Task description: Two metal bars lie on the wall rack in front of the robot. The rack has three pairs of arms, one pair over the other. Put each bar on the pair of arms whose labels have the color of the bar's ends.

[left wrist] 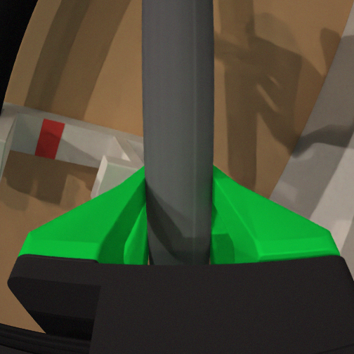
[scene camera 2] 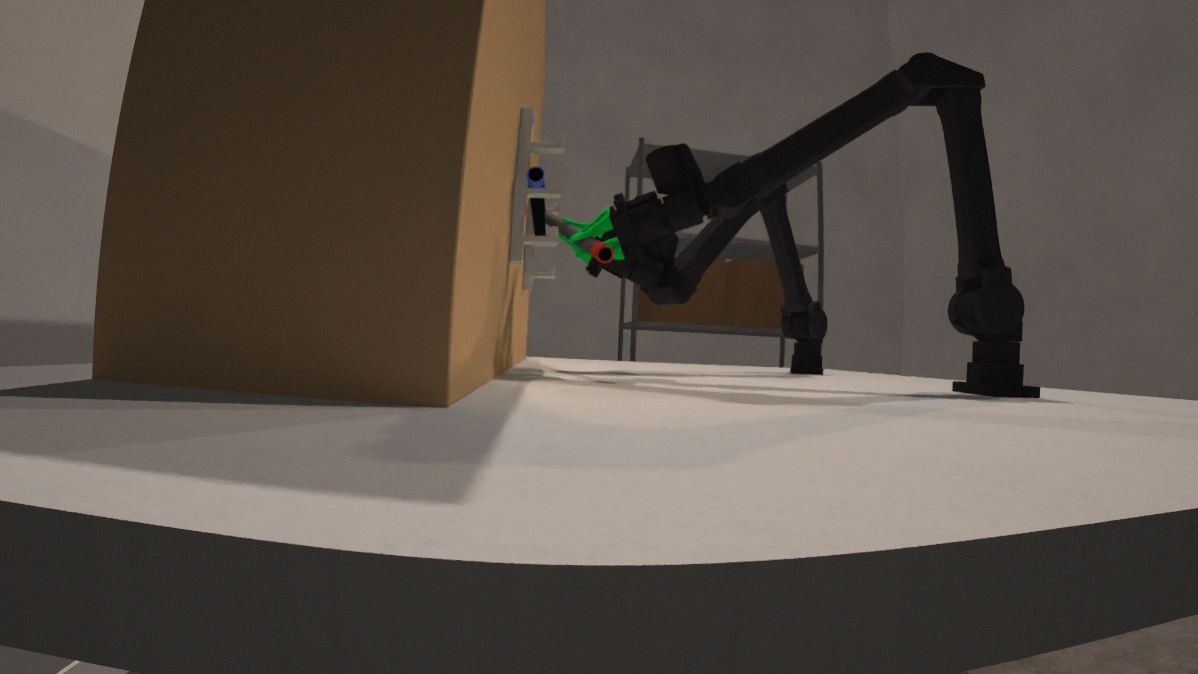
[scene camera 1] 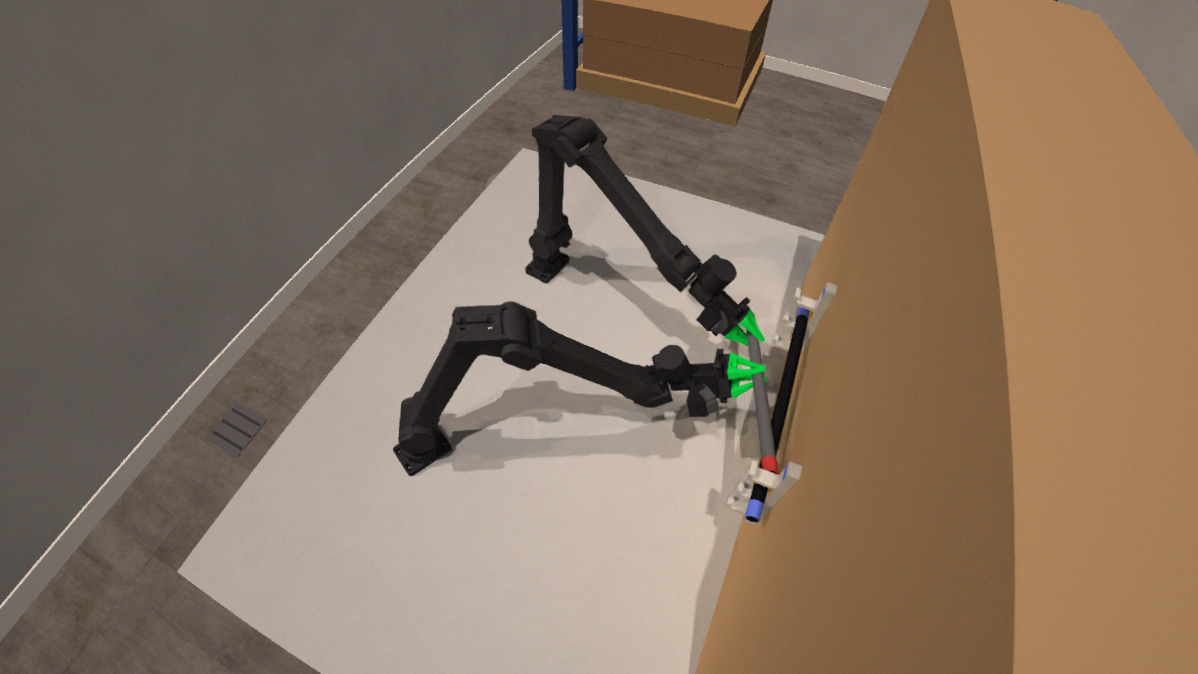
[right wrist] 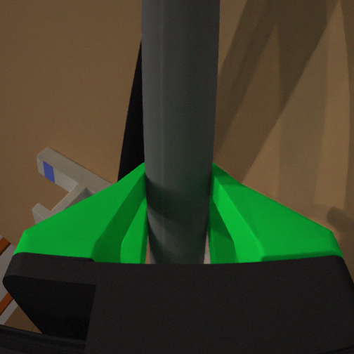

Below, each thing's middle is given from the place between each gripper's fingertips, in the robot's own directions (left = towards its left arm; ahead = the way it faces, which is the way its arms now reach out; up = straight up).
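Grey bar (left wrist: 177, 51): 60 mm above my left hand, 140 mm to the right of it, 10 mm ahead of it. Black bar (scene camera 1: 779, 414): 100 mm above my left hand, 190 mm to the right, 70 mm ahead.
My right gripper: 4 cm below the black bar, 4 cm short of it, 7 cm to the left of it. Grey bar: 1 cm behind my right hand, 2 cm to the right of it.
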